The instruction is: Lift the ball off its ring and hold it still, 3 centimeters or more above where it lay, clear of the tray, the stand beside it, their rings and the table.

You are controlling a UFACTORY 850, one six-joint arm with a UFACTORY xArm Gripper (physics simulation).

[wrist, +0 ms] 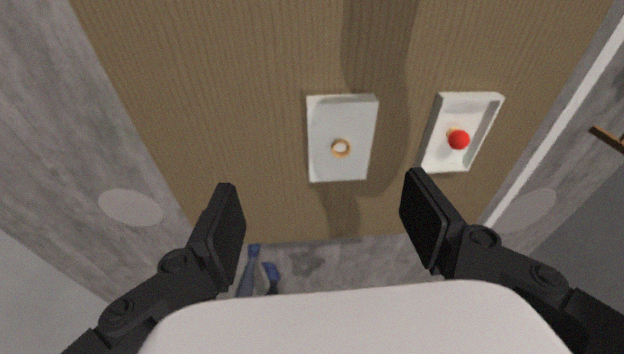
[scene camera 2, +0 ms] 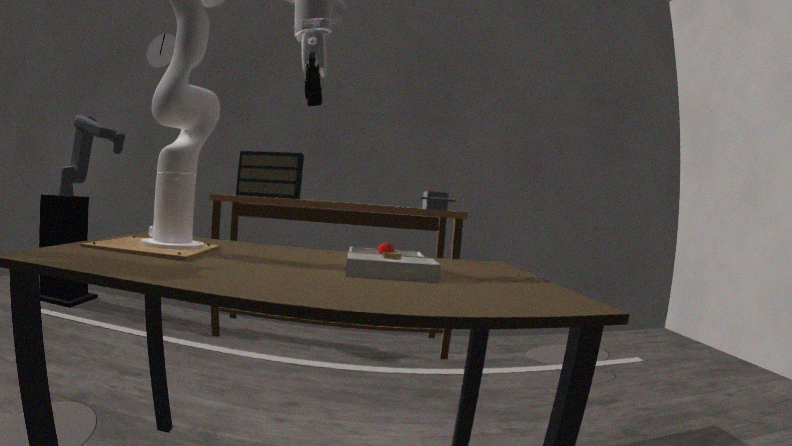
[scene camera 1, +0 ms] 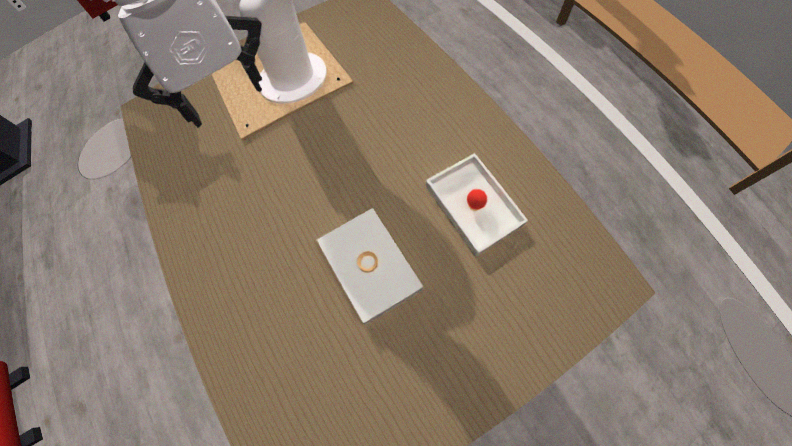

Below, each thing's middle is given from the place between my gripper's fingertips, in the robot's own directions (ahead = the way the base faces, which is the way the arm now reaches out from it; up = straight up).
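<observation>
White stand (scene camera 1: 375, 275): from my hand, 330 mm below, 190 mm ahead, 70 mm to the left. White tray (scene camera 1: 481, 229): from my hand, well below, a good way ahead, well to the left.
</observation>
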